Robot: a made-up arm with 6 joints.
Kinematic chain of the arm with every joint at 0, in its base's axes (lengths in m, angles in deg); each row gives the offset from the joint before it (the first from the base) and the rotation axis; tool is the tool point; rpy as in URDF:
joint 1: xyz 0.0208 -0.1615 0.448 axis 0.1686 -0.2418 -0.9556
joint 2: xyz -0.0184 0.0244 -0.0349 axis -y
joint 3: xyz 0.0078 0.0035 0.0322 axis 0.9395 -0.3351 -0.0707
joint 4: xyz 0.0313 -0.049 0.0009 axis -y
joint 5: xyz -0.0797 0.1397 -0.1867 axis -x
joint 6: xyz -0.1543 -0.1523 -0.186 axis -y
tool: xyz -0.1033 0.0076 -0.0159 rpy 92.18 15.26 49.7
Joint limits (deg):
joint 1: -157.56..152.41
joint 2: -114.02..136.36
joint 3: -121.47..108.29
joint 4: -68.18..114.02
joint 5: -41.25..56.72
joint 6: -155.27..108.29
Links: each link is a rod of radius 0.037 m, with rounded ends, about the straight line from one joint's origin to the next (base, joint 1, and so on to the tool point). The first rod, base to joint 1, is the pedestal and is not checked.
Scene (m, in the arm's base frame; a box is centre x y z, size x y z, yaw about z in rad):
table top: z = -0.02
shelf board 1: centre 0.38 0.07 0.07 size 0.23 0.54 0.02 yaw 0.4
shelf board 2: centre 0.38 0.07 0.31 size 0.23 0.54 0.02 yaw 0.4
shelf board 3: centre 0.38 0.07 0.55 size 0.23 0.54 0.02 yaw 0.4
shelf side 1: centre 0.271 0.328 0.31 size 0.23 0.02 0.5 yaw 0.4
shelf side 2: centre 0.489 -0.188 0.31 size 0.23 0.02 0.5 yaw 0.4
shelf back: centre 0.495 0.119 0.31 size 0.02 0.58 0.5 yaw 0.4
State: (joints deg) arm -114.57 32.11 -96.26 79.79 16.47 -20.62
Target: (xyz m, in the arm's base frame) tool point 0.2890 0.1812 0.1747
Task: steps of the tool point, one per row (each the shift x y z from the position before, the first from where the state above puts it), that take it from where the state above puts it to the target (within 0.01 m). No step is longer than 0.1 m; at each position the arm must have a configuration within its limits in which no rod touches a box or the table.
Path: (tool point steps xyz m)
1: -0.0329 -0.0101 0.0089
2: -0.0332 -0.0134 0.0035
3: -0.0335 -0.0150 -0.0010
4: -0.0335 -0.0155 -0.0036
5: -0.0334 -0.0153 -0.0044
6: -0.0325 -0.0149 -0.0034
7: 0.0001 0.0304 -0.0455
8: -0.0066 0.0258 -0.0557
9: -0.0151 0.0170 -0.0659
10: -0.0248 0.0033 -0.0742
11: 0.0490 0.0399 0.0003
12: 0.0563 0.0253 -0.0001
13: 0.0640 0.0064 -0.0002

